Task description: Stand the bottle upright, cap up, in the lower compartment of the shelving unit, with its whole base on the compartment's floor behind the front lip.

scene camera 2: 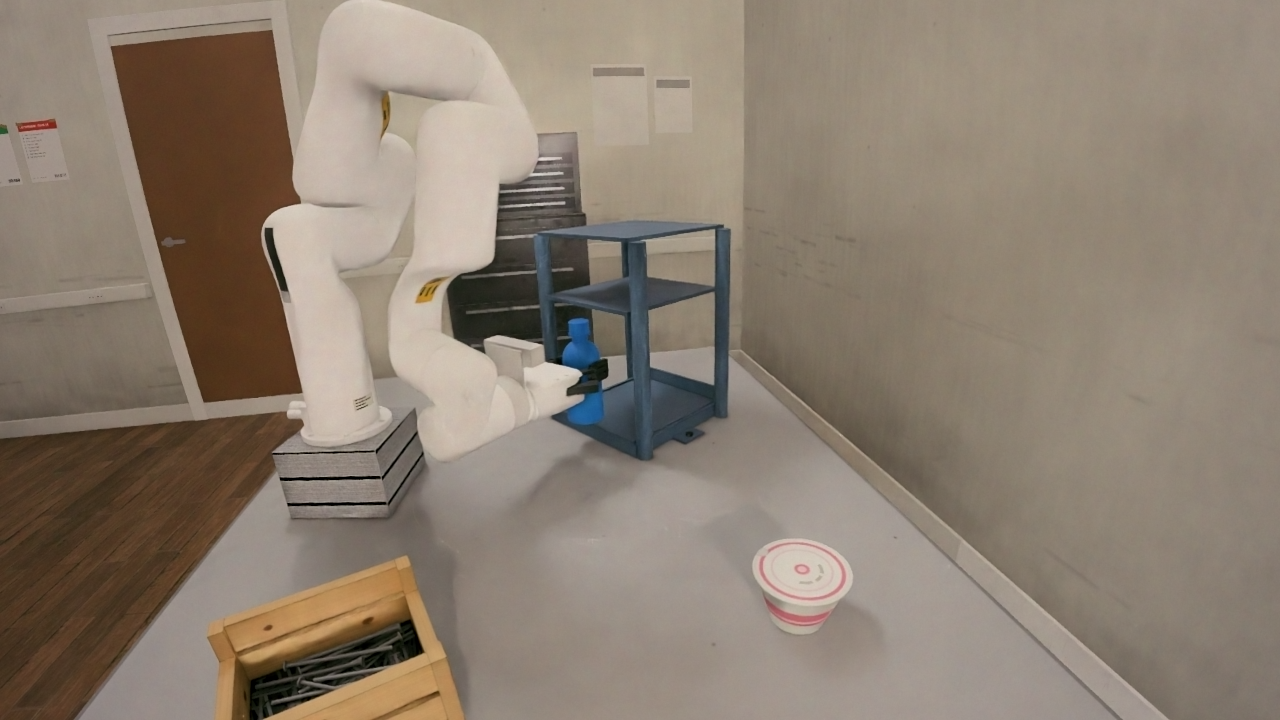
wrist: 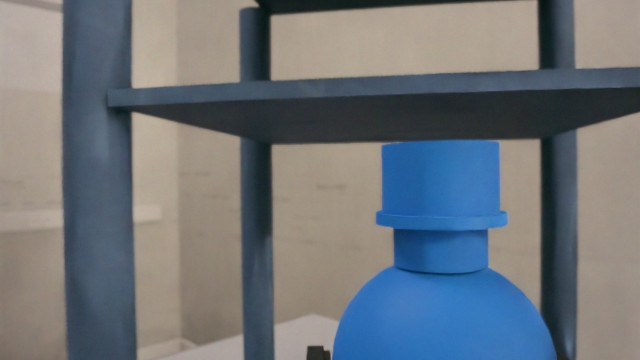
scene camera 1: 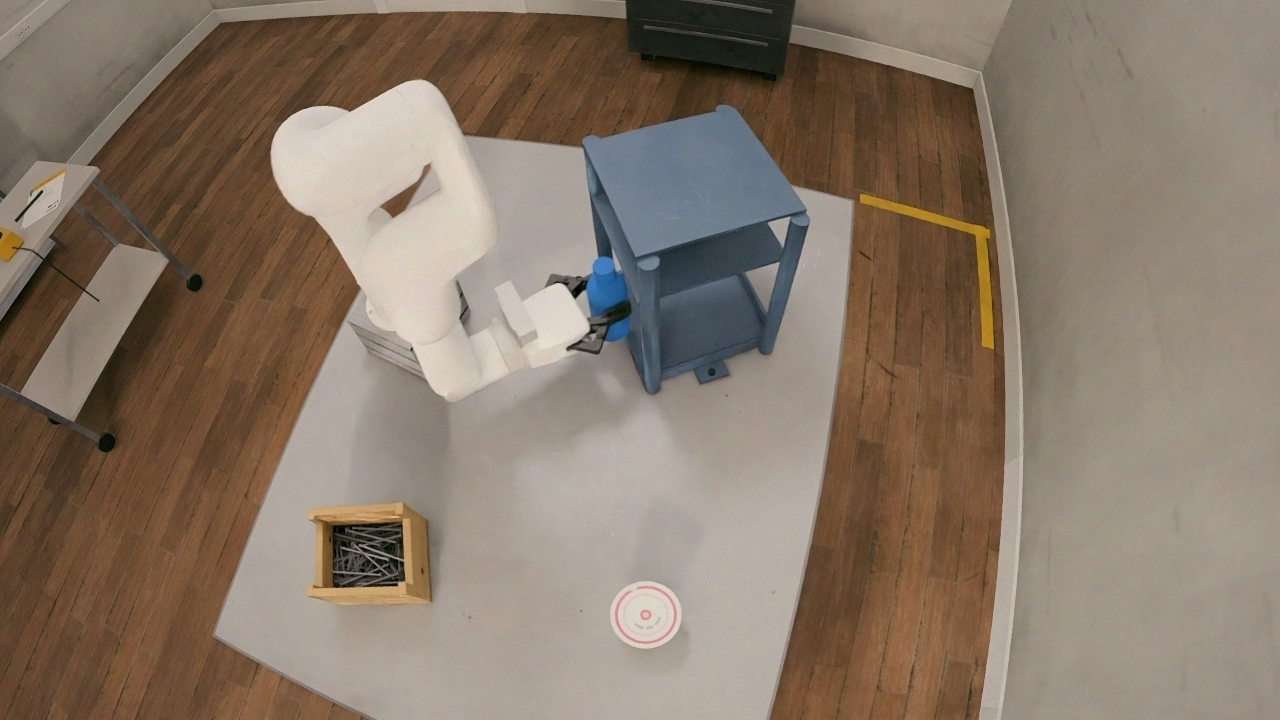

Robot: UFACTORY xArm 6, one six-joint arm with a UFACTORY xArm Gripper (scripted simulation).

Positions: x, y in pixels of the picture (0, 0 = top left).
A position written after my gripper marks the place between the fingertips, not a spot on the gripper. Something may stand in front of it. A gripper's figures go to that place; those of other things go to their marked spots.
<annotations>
My gripper [scene camera 2: 590, 363]: 0.86 m from the lens. A blue bottle [scene camera 2: 581, 352] is 0.81 m from the lens. A blue shelving unit [scene camera 2: 679, 403] is 0.98 m from the lens. The marked spots on the blue shelving unit and the blue bottle are 0.25 m apart.
</annotations>
